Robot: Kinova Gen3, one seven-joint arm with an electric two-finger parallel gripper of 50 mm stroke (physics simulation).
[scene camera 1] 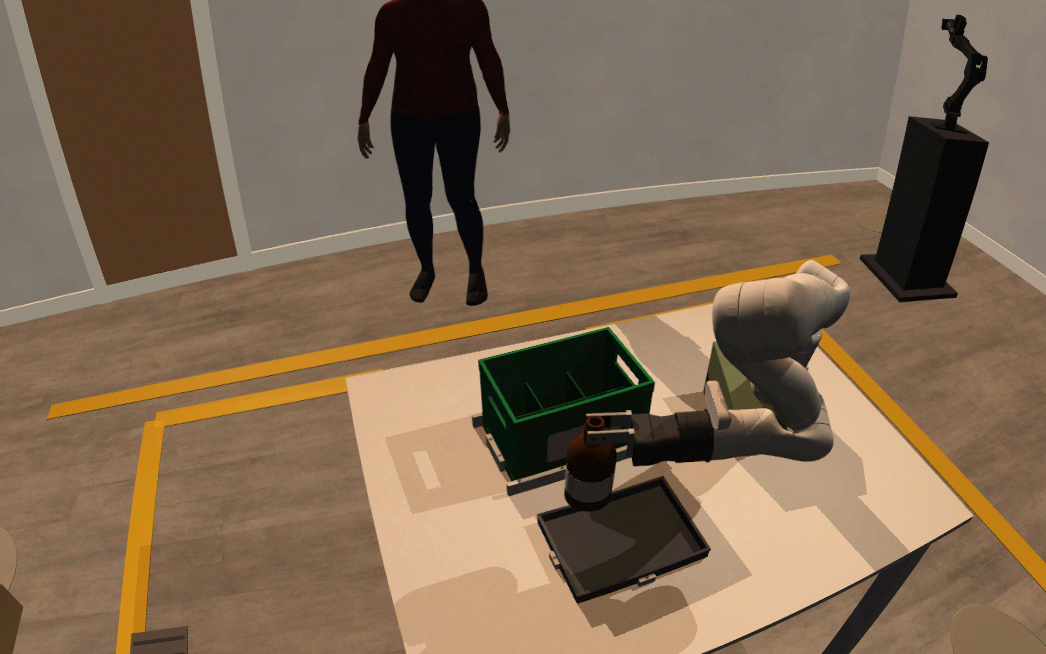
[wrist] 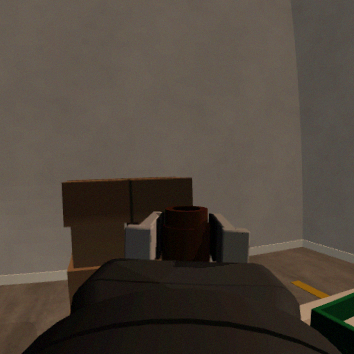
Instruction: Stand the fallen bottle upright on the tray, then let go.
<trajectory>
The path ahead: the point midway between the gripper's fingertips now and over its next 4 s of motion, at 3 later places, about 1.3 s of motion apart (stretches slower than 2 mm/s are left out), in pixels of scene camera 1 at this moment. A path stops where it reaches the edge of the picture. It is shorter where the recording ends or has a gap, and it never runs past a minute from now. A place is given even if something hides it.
The gripper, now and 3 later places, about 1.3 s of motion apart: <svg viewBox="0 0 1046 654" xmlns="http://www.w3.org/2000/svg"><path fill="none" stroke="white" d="M586 429L604 466L603 474L601 482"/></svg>
</trajectory>
